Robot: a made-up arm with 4 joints.
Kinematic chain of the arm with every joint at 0, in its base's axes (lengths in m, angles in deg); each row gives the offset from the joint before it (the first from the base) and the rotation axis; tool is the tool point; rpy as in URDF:
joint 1: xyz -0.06 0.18 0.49 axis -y
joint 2: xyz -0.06 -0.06 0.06 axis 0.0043 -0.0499 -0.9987
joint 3: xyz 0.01 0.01 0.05 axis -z
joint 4: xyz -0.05 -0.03 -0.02 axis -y
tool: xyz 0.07 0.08 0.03 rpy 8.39 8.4 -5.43
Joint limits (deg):
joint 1: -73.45..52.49
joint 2: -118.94..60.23
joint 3: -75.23..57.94
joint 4: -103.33..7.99
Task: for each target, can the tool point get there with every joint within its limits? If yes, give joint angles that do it. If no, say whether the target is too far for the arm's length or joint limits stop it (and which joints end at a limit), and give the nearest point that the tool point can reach.
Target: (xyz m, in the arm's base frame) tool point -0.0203 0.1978 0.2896
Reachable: no: joint limits stop it (at a limit: joint 1, joint 3, joint 4) | nearest point -0.1391 0.1765 0.4119 | short by 0.172 m
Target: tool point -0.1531 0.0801 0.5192
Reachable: yes | joints 2.31 -99.06 -53.77 -76.28
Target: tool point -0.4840 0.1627 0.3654
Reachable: no: too far | nearest point -0.2388 0.1336 0.4722 | short by 0.269 m
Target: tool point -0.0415 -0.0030 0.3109
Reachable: no: joint limits stop it (at a limit: joint 1, joint 2, joint 4) | nearest point -0.1376 0.0639 0.4229 | short by 0.162 m
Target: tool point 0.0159 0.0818 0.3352
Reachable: no: joint limits stop it (at a limit: joint 1, joint 2, joint 3, joint 4) | nearest point -0.0375 0.1244 0.4788 | short by 0.159 m
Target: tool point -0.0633 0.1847 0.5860
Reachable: yes | joints -17.06 -34.43 33.34 -21.48
